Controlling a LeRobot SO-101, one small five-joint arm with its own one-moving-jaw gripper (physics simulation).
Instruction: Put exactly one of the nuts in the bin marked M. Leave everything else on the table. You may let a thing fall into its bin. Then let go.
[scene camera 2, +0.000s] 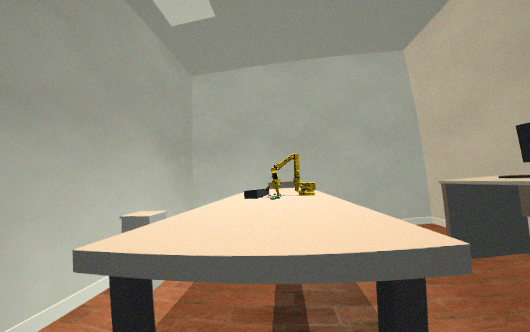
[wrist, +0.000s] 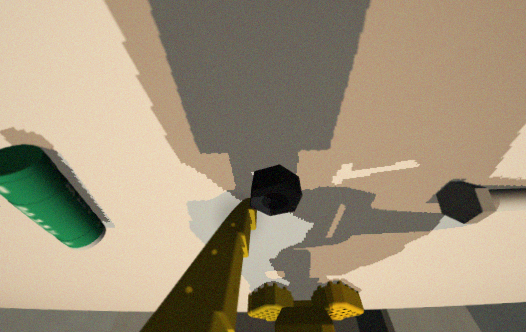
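Seen in the pictures: end effector, tool point: (wrist: 256, 209); arm's base, origin of the base link: (scene camera 2: 303, 195) (wrist: 301, 289).
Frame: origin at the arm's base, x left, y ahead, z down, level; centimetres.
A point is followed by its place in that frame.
A small black hexagonal nut (wrist: 276, 190) {y 16.2, x 1.0, z -0.8 cm} lies on the table, near the middle of the wrist view. My gripper (wrist: 279, 250) {y 14.7, x 1.9, z -0.5 cm} (scene camera 2: 273, 191) {y 14.7, x 1.9, z -0.5 cm} is open and low over the table. The tip of its long notched jaw shows right at the nut's lower left edge; whether they touch I cannot tell. The other jaw shows at the bottom of the wrist view, apart from the nut. Dark bins (scene camera 2: 254, 194) {y 28.6, x 5.2, z -2.5 cm} stand left of the gripper in the scene view. Their marks are too small to read, so I cannot tell which is M.
A green battery (wrist: 52, 197) {y 17.0, x 8.3, z -1.0 cm} lies on the left in the wrist view. A bolt with a black head (wrist: 459, 202) {y 14.6, x -5.3, z -0.7 cm} lies on the right. The arm's yellow base (scene camera 2: 307, 188) {y -2.4, x 2.0, z -3.9 cm} stands on the table (scene camera 2: 270, 230) {y 14.9, x 62.8, z 0.0 cm}, right of the gripper in the scene view.
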